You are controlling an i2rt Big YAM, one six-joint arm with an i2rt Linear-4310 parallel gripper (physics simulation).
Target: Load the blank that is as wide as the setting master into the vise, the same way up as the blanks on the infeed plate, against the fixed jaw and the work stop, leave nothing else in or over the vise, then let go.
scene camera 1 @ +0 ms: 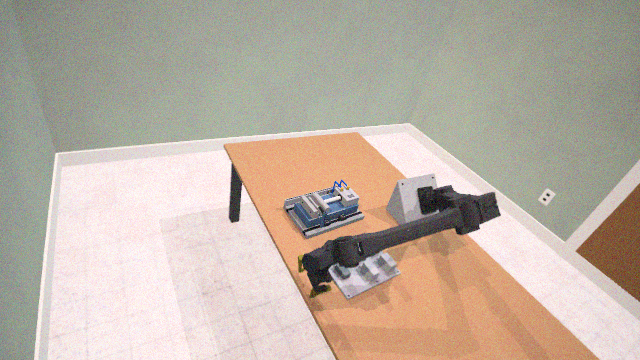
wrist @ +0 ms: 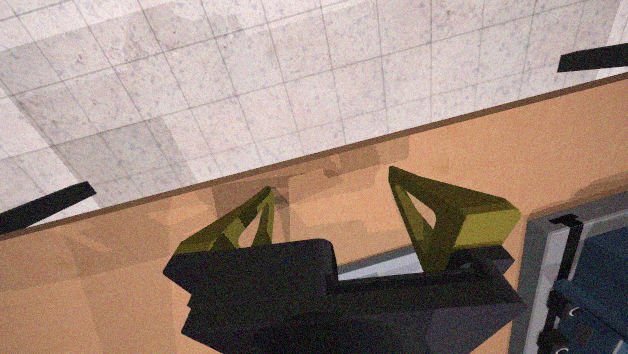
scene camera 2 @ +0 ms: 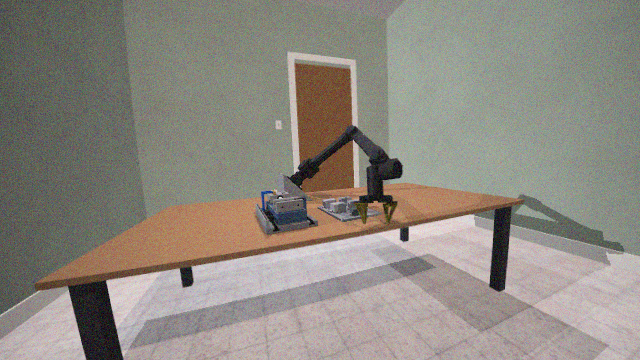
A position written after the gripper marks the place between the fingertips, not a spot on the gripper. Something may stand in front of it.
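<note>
The gripper (scene camera 2: 376,223) is open and holding nothing, and you'd see it in the wrist view as well (wrist: 328,182). There's also a grey infeed plate (wrist: 405,261).
</note>
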